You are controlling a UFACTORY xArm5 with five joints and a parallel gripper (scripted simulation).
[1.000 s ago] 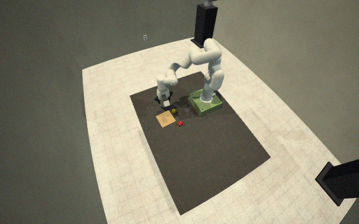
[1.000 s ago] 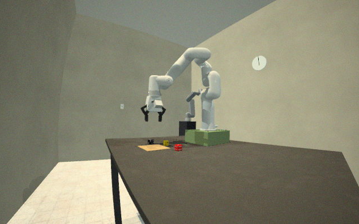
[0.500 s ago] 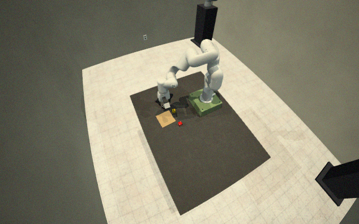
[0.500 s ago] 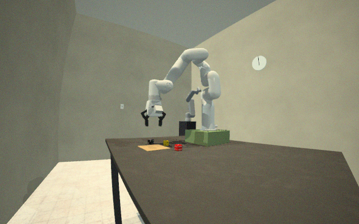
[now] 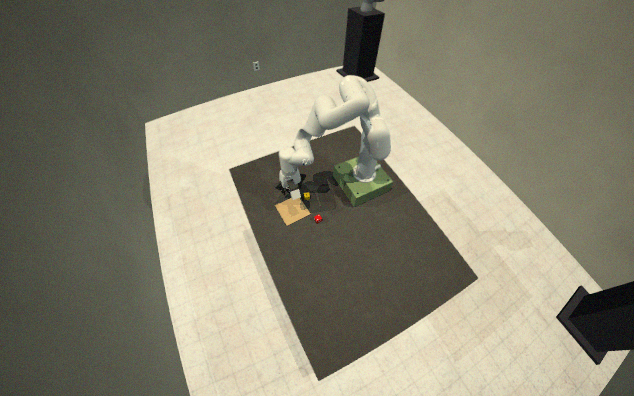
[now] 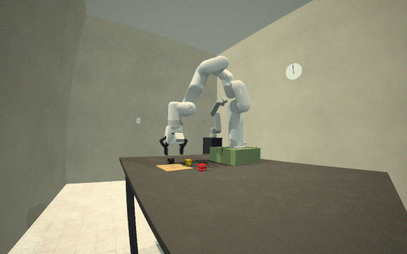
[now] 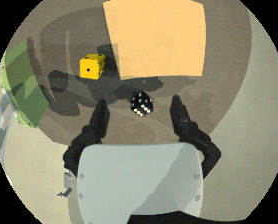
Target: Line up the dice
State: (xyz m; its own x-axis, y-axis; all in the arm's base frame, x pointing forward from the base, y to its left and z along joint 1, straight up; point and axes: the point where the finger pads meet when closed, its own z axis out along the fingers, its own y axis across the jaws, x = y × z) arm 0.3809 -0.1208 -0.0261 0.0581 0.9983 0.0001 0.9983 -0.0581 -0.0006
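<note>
Now: the black die 50 mm below my hand and 40 mm to the right of it. The rest, counted from my hand: tan mat 80 mm to the left, 60 mm below, 40 mm ahead; then yellow die 60 mm behind, 50 mm to the left, 50 mm below; then red die 200 mm to the left, 50 mm below, 50 mm behind.
</note>
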